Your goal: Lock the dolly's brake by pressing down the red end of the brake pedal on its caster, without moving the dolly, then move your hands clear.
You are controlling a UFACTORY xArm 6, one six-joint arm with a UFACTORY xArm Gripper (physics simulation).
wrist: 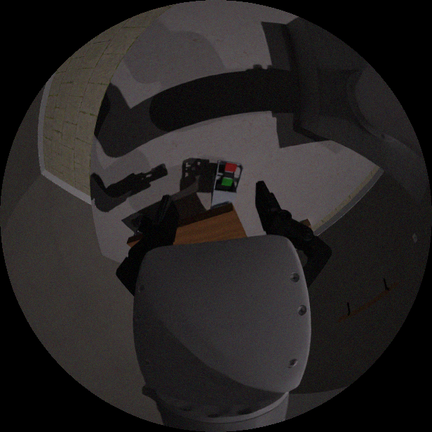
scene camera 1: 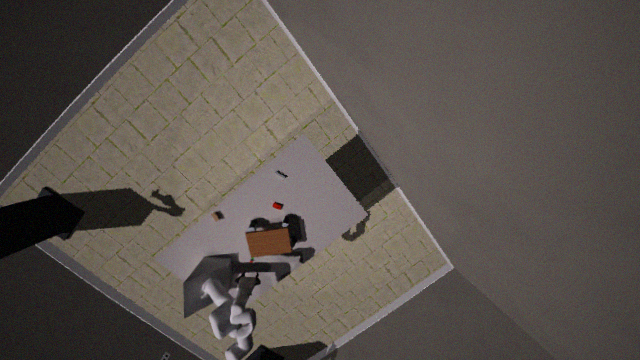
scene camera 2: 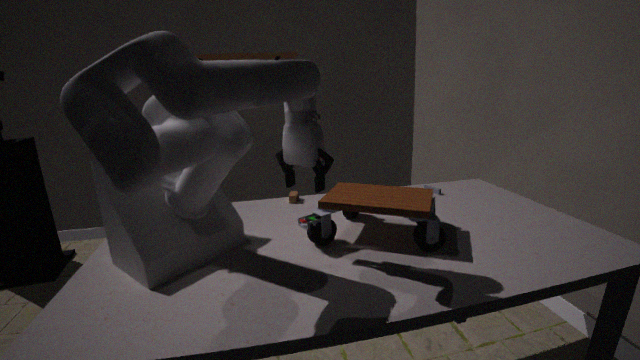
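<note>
My gripper (wrist: 213, 198) visible. Dolly (scene camera 2: 417, 204), (wrist: 222, 222), (scene camera 1: 267, 242) visible too.
</note>
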